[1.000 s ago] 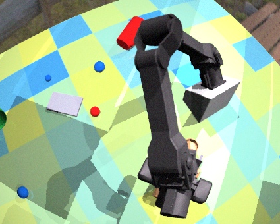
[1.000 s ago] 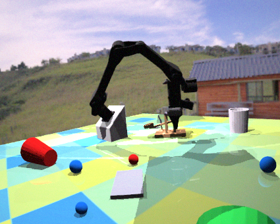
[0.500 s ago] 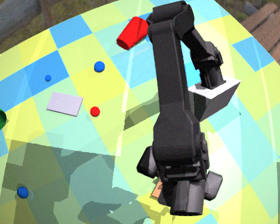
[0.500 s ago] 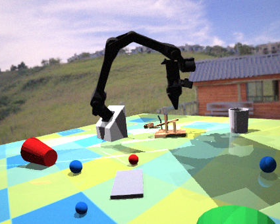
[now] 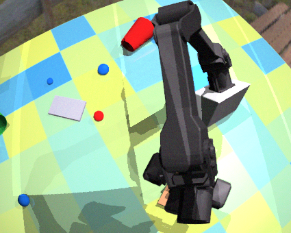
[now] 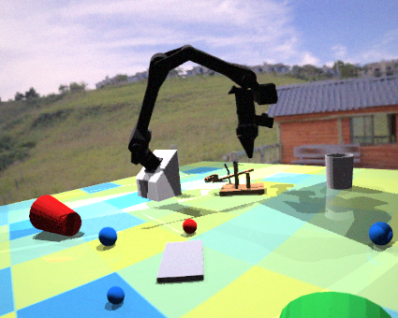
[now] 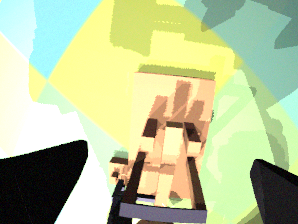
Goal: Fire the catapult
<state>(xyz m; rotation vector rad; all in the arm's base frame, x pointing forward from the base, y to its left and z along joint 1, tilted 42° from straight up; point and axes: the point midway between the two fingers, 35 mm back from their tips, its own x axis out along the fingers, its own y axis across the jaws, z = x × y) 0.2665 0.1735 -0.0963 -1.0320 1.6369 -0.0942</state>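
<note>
The catapult frame is 40 mm behind my gripper tip, 30 mm to the right of it and 30 mm below it. From my gripper tip the other things lie so: wooden catapult 70 mm behind, 40 mm to the right, 60 mm below; then red ball 70 mm ahead, 330 mm to the right, 100 mm below; then mug 230 mm ahead, 160 mm to the left, 90 mm below.
</note>
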